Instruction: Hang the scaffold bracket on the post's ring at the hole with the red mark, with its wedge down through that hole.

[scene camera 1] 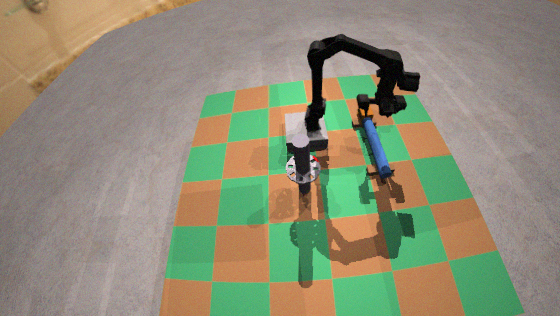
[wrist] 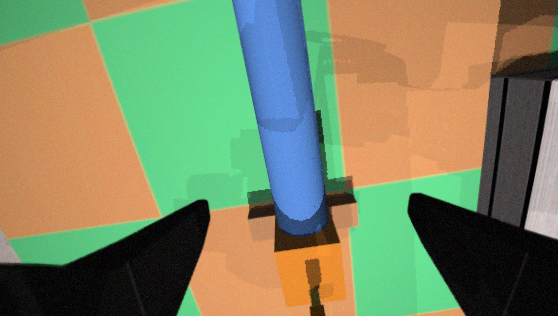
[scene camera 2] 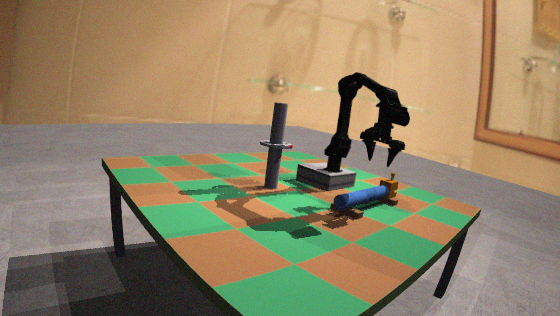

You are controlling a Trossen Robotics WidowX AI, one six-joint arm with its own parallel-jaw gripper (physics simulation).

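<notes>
The scaffold bracket, a blue tube (scene camera 1: 376, 146) (scene camera 2: 362, 197) (wrist: 285, 110) with an orange head (scene camera 1: 366, 113) (scene camera 2: 390, 189) (wrist: 310, 275), lies level on low supports. The small orange wedge (scene camera 2: 393, 176) stands upright on the head. My gripper (scene camera 1: 376, 114) (scene camera 2: 380, 163) (wrist: 307, 205) is open and empty, pointing down above the head end, with its fingers on either side of the tube in the wrist view. The grey post (scene camera 1: 302, 155) (scene camera 2: 278, 122) stands upright and carries a pale ring (scene camera 1: 317, 169) (scene camera 2: 265, 144) with holes. The red mark (scene camera 1: 315, 159) (scene camera 2: 291, 146) is on the ring's side toward the bracket.
The arm's grey base (scene camera 1: 295, 125) (scene camera 2: 320, 176) (wrist: 542, 150) stands between the post and the bracket's head end. A brown support (scene camera 2: 352, 214) (wrist: 345, 215) holds the tube off the checkered table. Shadows of arm and post fall across the table.
</notes>
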